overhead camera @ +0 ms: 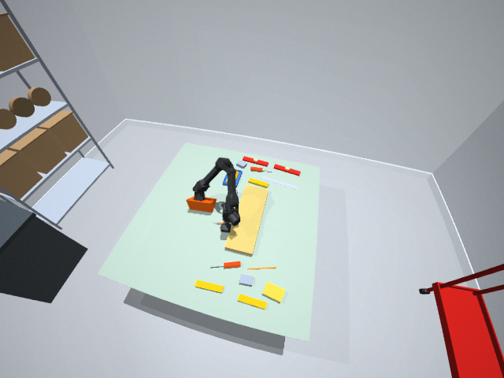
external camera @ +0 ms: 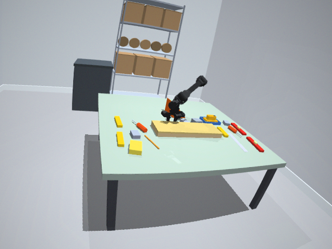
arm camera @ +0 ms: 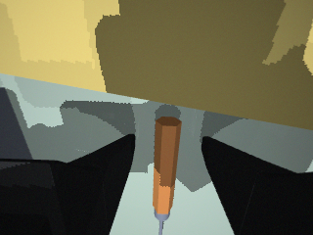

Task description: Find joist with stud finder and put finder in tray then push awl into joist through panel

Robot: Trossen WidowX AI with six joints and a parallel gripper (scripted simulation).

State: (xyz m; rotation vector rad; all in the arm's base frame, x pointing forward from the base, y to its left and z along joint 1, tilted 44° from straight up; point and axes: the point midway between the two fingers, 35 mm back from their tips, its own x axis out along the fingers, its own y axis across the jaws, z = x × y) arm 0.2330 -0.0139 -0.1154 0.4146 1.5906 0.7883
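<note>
Right now the orange-handled awl is 60 mm behind my gripper tip and 10 mm to the right of it. Round my gripper tip: stud finder 430 mm to the left, 100 mm behind, 50 mm above; then blue tray 410 mm to the left, 100 mm behind, 10 mm above; then thin orange stick 300 mm ahead, 230 mm to the right.
</note>
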